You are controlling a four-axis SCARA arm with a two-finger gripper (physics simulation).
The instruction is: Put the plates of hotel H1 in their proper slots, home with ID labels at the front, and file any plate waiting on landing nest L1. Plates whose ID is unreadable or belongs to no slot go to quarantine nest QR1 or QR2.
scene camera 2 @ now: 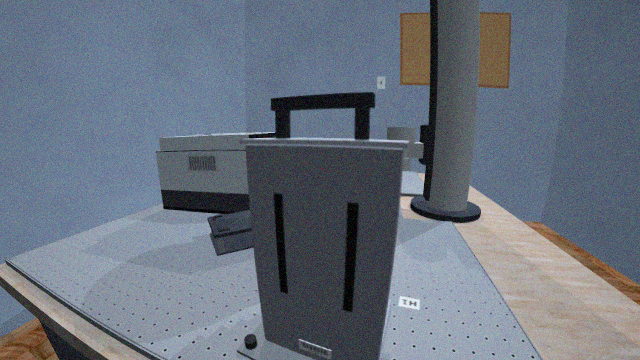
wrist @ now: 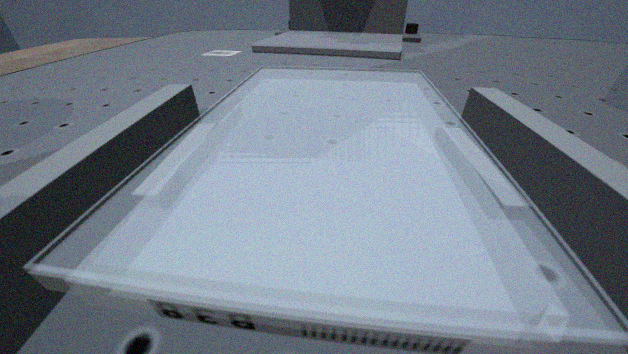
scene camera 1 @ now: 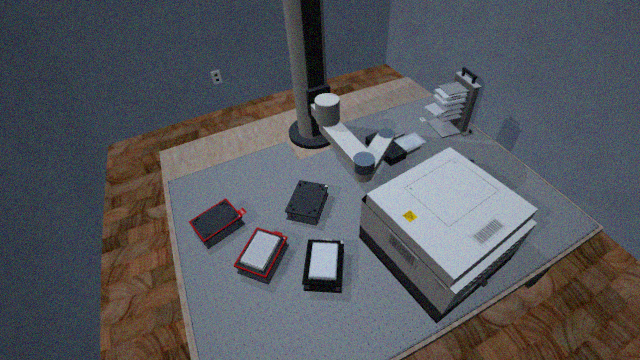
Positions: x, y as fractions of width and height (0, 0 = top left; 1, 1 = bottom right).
Labels:
white plate: scene camera 1 0.41, 0.69; not seen in scene camera 2 (hidden by a hotel back panel); not seen in the wrist view (out of frame)

